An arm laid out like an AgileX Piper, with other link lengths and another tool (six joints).
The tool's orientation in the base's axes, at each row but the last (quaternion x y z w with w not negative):
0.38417 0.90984 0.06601 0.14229
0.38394 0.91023 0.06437 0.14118
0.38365 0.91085 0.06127 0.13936
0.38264 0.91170 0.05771 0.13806
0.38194 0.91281 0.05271 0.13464
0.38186 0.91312 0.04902 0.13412
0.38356 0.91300 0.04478 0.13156
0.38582 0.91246 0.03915 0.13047
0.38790 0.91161 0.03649 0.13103
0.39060 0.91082 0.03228 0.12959
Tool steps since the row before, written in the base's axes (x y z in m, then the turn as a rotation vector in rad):
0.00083 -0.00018 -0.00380 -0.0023 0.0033 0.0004
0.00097 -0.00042 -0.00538 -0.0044 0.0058 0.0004
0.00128 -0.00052 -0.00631 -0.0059 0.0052 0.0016
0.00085 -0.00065 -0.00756 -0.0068 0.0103 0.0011
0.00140 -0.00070 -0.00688 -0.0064 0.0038 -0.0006
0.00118 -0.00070 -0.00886 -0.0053 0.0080 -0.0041
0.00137 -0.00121 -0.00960 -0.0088 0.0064 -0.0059
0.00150 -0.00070 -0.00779 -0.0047 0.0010 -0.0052
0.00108 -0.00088 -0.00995 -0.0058 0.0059 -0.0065
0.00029 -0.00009 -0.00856 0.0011 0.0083 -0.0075
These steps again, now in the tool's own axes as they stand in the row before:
0.00011 -0.00043 0.00387 0.0038 0.0008 -0.0011
0.00017 -0.00085 0.00541 0.0070 0.0011 -0.0017
0.00008 -0.00087 0.00640 0.0073 0.0000 -0.0033
0.00054 -0.00147 0.00747 0.0117 0.0028 -0.0031
-0.00002 -0.00091 0.00700 0.0071 -0.0018 -0.0013
0.00055 -0.00139 0.00884 0.0101 0.0012 0.0023
0.00020 -0.00166 0.00963 0.0117 -0.0026 0.0031
0.00012 -0.00079 0.00792 0.0049 -0.0035 0.0037
0.00075 -0.00153 0.00990 0.0095 -0.0010 0.0045
0.00155 -0.00123 0.00833 0.0068 0.0053 0.0072

